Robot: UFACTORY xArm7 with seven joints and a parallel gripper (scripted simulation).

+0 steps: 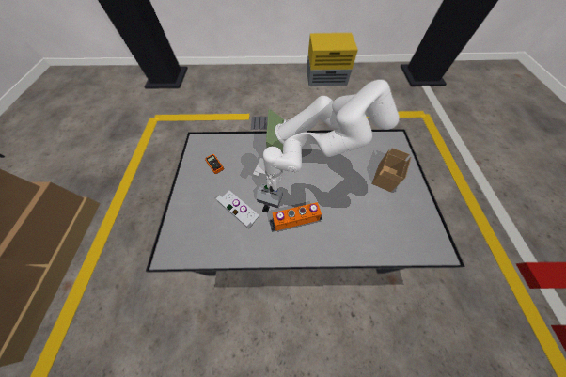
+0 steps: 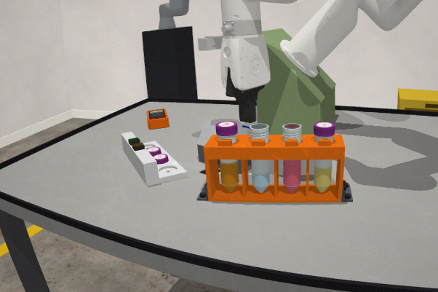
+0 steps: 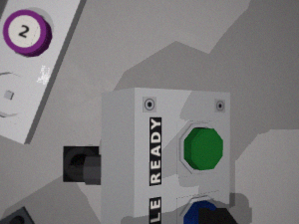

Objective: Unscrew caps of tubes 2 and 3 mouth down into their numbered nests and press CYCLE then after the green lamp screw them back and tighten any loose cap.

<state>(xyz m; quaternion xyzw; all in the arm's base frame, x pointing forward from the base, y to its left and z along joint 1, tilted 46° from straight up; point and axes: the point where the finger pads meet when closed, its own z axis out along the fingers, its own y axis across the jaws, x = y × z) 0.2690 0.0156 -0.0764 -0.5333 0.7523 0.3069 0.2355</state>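
Now: hand 30 mm above the blue cycle key. Round my hand: grey key housing: 50 mm below, 20 mm to the right, 10 mm ahead; orange meter: 360 mm to the right, 190 mm behind, 90 mm below; green ready key: 40 mm to the right, 30 mm below, 10 mm behind.
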